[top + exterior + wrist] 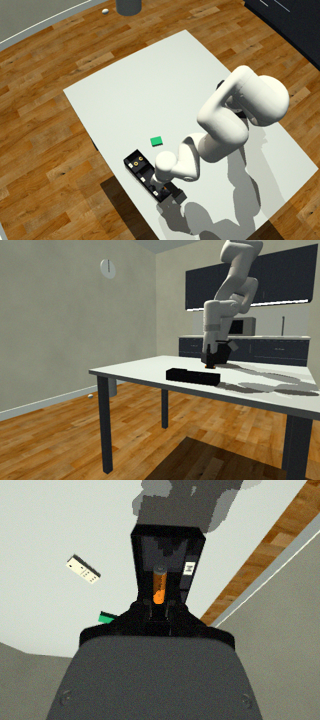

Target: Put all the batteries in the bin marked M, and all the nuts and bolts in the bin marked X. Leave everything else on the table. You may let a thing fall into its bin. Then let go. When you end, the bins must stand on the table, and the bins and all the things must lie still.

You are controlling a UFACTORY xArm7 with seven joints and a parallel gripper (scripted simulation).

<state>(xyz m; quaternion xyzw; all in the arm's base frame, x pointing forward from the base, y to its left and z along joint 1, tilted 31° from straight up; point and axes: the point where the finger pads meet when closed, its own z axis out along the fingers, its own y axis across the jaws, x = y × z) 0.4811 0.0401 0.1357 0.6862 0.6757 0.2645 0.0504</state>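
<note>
The black three-compartment bin lies 80 mm to the right of my hand, 70 mm below it and 10 mm ahead of it. From my hand the other things lie so: white domino 130 mm behind, 80 mm below, 40 mm to the right; green block 200 mm to the right, 130 mm behind, 80 mm below; orange battery 20 mm below.
</note>
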